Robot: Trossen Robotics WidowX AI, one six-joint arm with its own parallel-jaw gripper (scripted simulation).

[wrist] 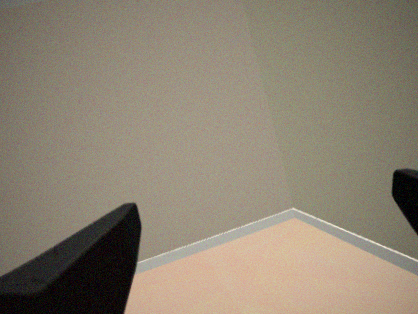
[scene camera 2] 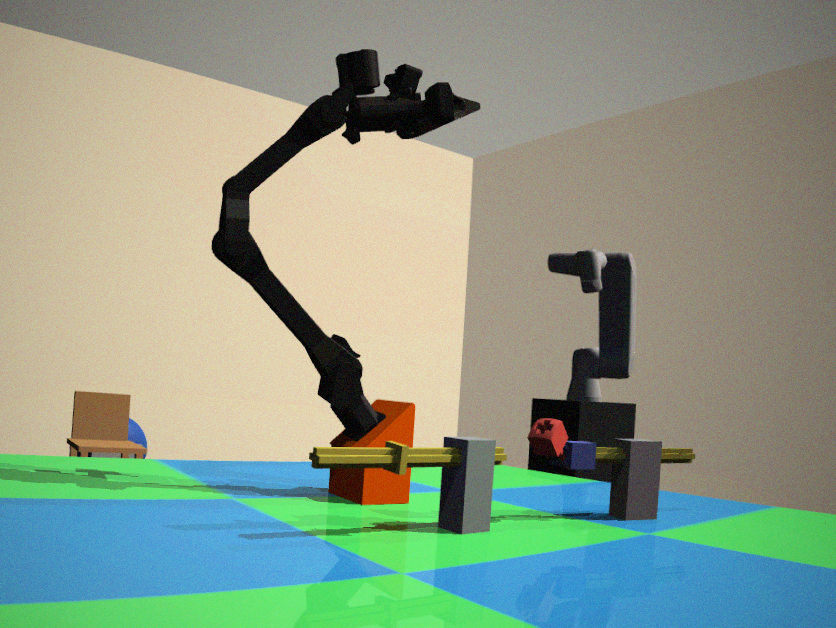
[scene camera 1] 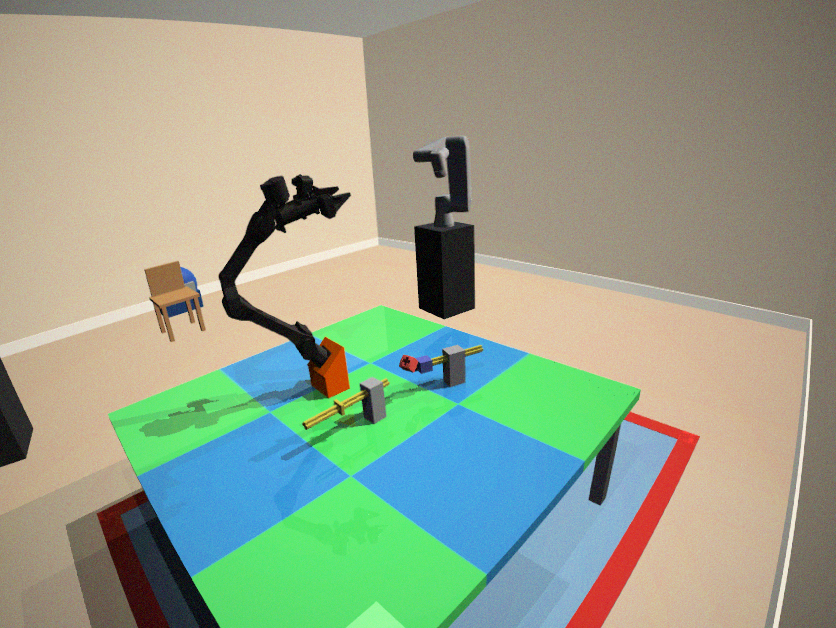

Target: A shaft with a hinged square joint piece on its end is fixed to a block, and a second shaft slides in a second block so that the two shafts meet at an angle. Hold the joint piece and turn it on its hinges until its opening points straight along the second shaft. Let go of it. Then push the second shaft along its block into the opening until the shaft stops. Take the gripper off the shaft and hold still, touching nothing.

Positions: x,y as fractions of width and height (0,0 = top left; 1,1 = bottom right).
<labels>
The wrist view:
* gripper: 0.64,0.64
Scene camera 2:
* gripper: 0.56,0.18
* red joint piece: 0.65,0.70
</labels>
